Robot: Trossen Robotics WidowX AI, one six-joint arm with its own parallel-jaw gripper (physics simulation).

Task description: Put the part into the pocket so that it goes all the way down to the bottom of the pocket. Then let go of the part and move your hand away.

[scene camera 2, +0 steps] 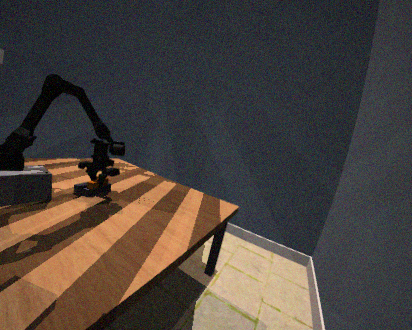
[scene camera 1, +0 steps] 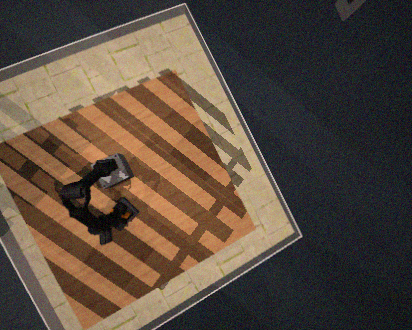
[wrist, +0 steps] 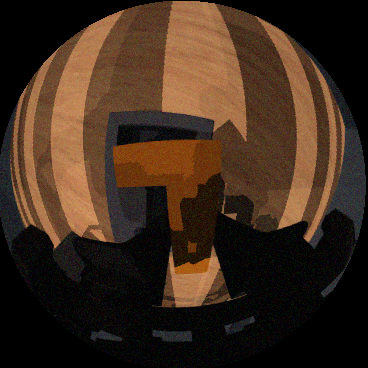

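The orange L-shaped part is held in my gripper, which is shut on its long leg. The dark grey block with the pocket lies on the table under the part. In the wrist view the part covers much of the block; a dark strip of the pocket shows beyond its far edge, and the part's right edge stands out past the block's right rim. Whether the part touches the rim is hidden.
The arm's grey base box stands on the striped-shadowed wooden table, to the left of the block in scene camera 2. The table's corner and a leg show at the right there.
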